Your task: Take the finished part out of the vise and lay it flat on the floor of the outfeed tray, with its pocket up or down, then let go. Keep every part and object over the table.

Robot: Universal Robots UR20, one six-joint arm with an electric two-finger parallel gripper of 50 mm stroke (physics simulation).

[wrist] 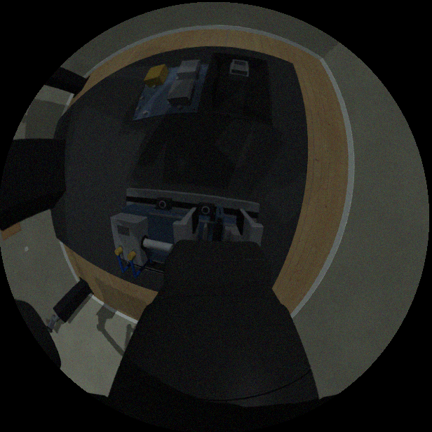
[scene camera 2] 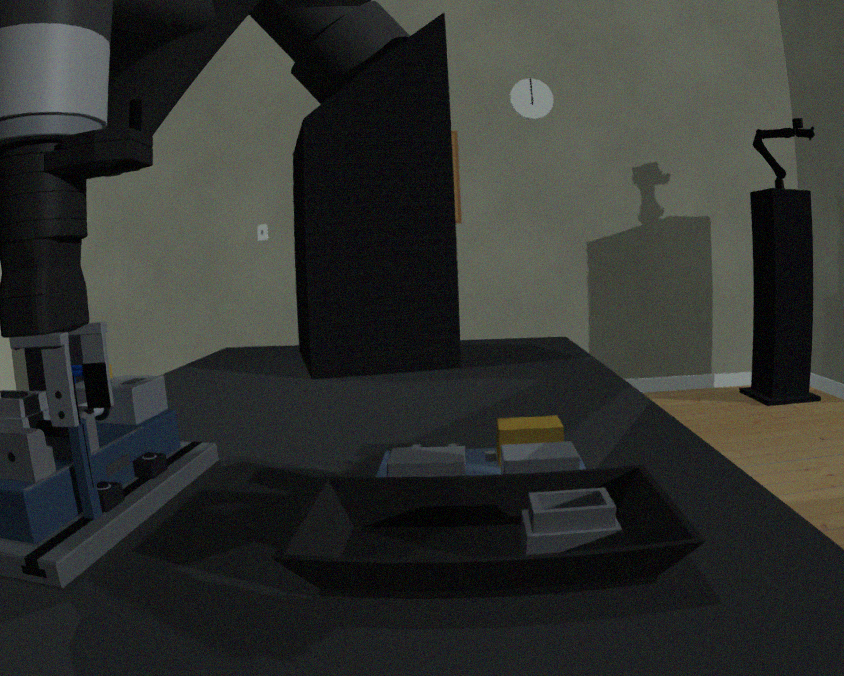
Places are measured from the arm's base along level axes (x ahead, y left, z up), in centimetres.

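Pixels of known places: gripper, between the fingertips: (scene camera 2: 84, 415).
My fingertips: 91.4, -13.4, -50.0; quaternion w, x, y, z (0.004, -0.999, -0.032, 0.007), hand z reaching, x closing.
Ahead of a thing's pixels: the offset from my fingertips to its top centre, as dx, dy, dz. "spot": to the spot under its first point.
The vise, with a blue body (scene camera 2: 42, 503) (wrist: 162, 220) on a pale base rail {spot: -3.5, +1.6, -9.1} (scene camera 2: 140, 514) (wrist: 165, 194), stands at the left in the scene view. My gripper (scene camera 2: 83, 416) (wrist: 217, 215) is open and points down over the vise, its fingers wide apart at jaw height. A grey piece with a dark hollow {-0.3, -7.7, +1.5} (scene camera 2: 19, 402) shows at the left edge by the jaws, beside the fingers; it looks like the part, but its seating is hidden. The dark outfeed tray (scene camera 2: 479, 573) (wrist: 242, 100) holds a grey part {+2.2, +34.2, -5.3} (scene camera 2: 570, 517) (wrist: 239, 68), pocket up, at one end.
Behind the tray, a blue plate {-14.4, +29.5, -9.2} (scene camera 2: 482, 461) (wrist: 152, 102) carries two grey blocks {-10.0, +24.8, -5.6} (scene camera 2: 426, 461) (wrist: 181, 92) and a yellow block {-18.7, +34.2, -5.6} (scene camera 2: 529, 428) (wrist: 156, 75). A tall black panel (scene camera 2: 380, 225) stands further back on the table. Dark clamps {spot: -9.1, +0.2, -6.6} (scene camera 2: 149, 464) (wrist: 163, 203) sit along the vise's base.
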